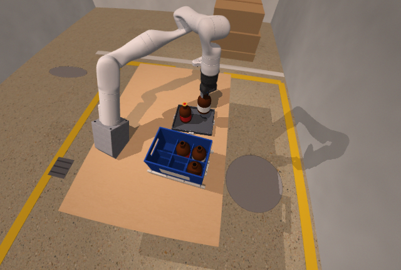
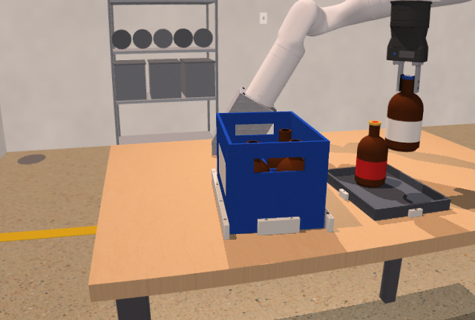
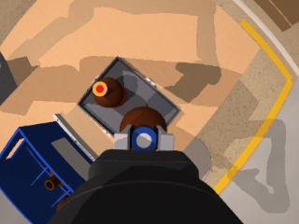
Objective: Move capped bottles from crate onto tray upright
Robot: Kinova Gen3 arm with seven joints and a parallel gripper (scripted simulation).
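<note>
Right now my hand is 25 cm above the dark tray, 5 cm past it and 1 cm to the left of it. Round my hand: blue crate: 29 cm to the right, 18 cm below, 4 cm behind.
</note>
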